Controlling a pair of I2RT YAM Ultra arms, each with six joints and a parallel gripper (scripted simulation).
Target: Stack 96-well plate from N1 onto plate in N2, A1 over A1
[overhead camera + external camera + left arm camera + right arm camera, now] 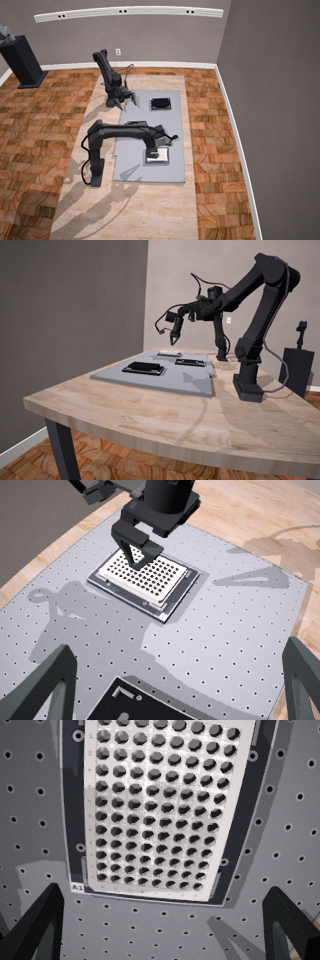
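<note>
Right now my right hand is 6 cm above the white 96-well plate, 2 cm short of it and 1 cm to the right of it. The rest, counted from my right hand: grey plate nest 8 cm below, 2 cm ahead, 1 cm to the left; black 96-well plate 48 cm to the left, 6 cm below, 4 cm ahead; black plate nest 23 cm to the left, 14 cm behind, 8 cm below.
</note>
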